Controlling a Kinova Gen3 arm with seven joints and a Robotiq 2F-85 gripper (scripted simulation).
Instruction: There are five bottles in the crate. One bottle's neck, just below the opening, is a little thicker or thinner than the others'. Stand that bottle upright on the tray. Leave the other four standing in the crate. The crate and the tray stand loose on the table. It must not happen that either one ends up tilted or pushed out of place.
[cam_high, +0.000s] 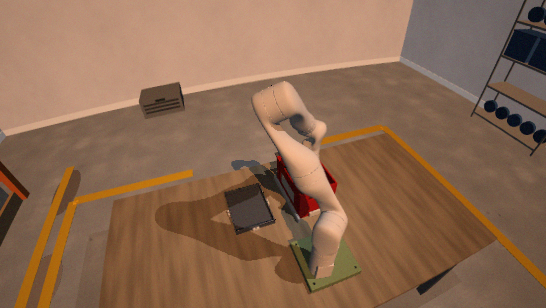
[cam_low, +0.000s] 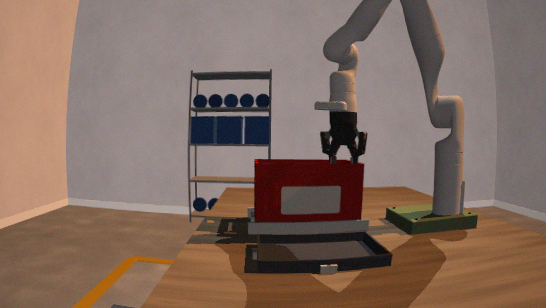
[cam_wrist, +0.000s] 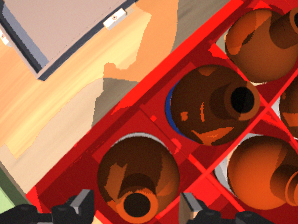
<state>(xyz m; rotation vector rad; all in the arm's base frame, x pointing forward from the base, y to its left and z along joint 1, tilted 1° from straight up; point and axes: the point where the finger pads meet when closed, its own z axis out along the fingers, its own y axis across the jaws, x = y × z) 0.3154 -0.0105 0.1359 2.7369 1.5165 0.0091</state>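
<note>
My hand is 10 cm short of the red crate, 1 cm to the left of it and 8 cm above it. Also, from my hand: dark tray (4 cm ahead, 27 cm to the left, 15 cm below).
</note>
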